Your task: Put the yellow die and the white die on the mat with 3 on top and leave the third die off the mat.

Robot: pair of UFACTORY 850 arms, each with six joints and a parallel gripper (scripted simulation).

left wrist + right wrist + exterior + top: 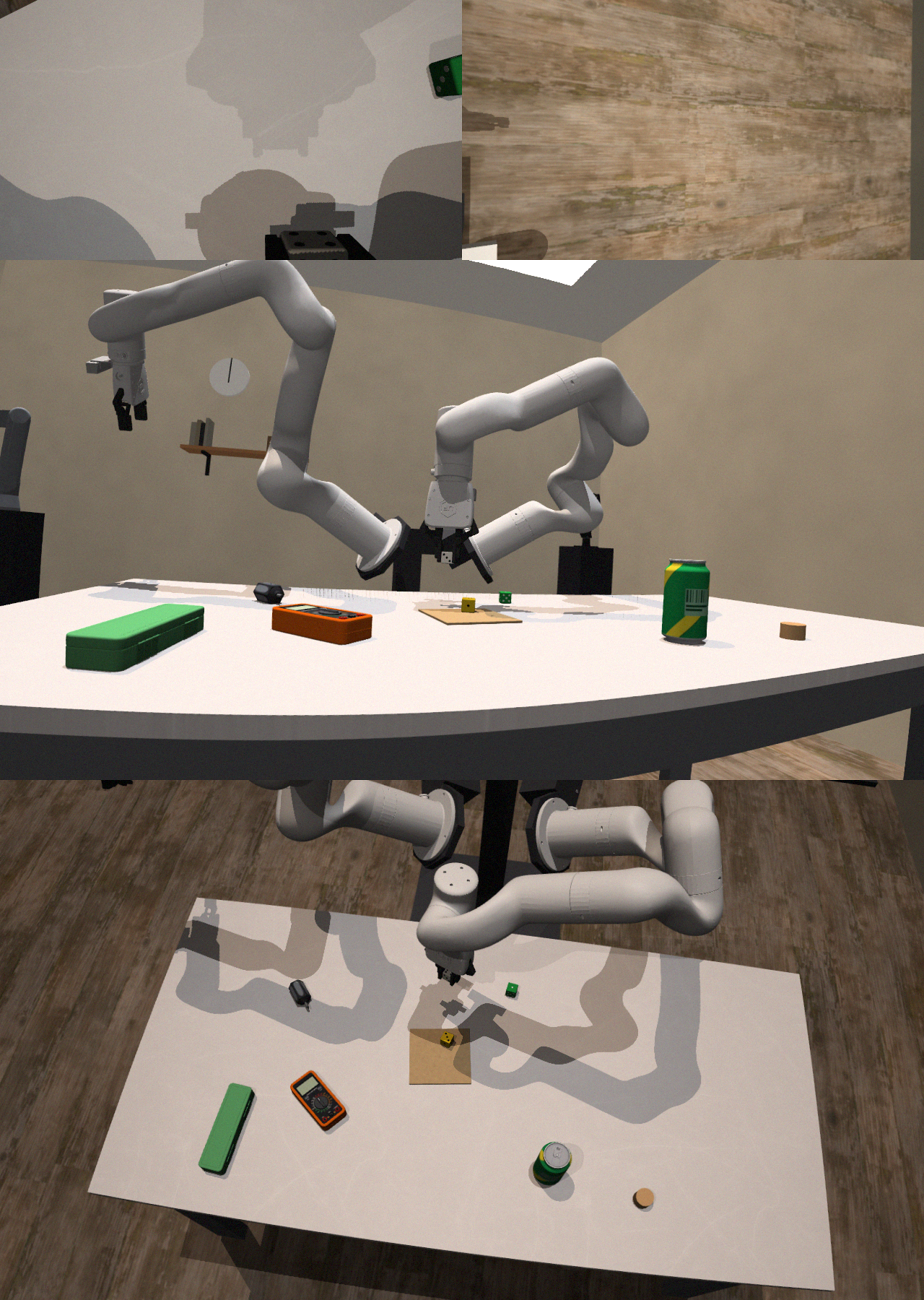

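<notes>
My left hand is 10 mm above the white die. From my left hand the other things lie so: green die 30 mm behind, 150 mm to the left, 100 mm below; tan mat 160 mm ahead, 10 mm to the right, 110 mm below; yellow die 120 mm ahead, 10 mm to the left, 90 mm below.
</notes>
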